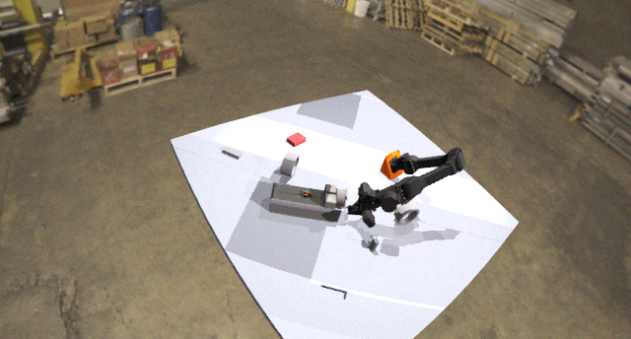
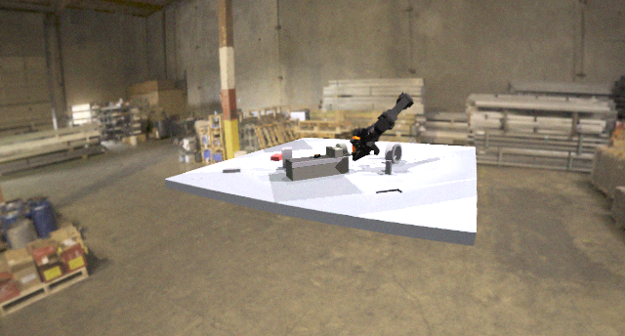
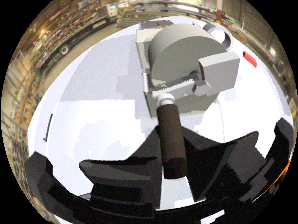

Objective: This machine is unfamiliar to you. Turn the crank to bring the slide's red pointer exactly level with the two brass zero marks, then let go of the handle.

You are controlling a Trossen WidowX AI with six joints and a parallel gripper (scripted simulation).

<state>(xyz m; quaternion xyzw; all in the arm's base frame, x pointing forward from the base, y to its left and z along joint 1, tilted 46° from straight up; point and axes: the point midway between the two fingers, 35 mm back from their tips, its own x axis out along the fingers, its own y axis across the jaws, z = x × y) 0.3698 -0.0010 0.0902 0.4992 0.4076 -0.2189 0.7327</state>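
Now: gripper tip 13 cm to the left of the red pointer, 8 cm short of it and 3 cm below it. The rest, counted from my gripper tip: hex key: 25 cm ahead, 21 cm to the left, 5 cm below; dark crank handle: 3 cm above, 1 cm to the left, 1 cm behind; small clip: 16 cm to the left, 2 cm below, 2 cm ahead.
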